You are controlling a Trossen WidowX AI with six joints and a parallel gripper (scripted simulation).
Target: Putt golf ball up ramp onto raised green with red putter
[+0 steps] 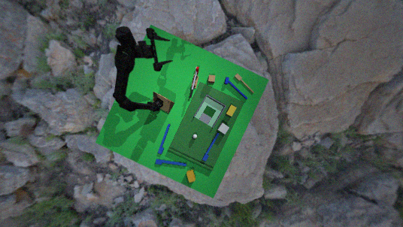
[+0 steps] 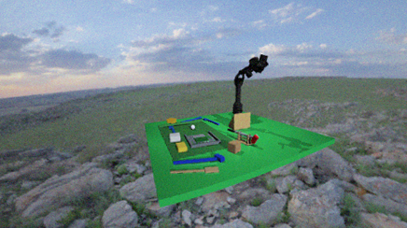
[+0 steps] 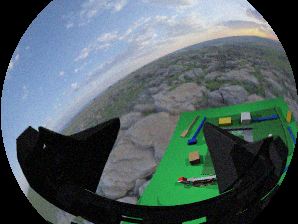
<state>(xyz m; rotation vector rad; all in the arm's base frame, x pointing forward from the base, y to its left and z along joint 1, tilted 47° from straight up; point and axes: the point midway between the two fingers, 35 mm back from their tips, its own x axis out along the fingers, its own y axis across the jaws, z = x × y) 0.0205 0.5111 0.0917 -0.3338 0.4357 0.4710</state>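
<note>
Now: the red putter 9 cm ahead of my gripper tip, 2 cm to the left of it and 47 cm below it. Also, from my gripper tip: wooden stand (8 cm ahead, 4 cm to the left, 49 cm below); wooden block (21 cm ahead, 14 cm to the left, 49 cm below); blue putter (45 cm ahead, 19 cm to the left, 51 cm below).
</note>
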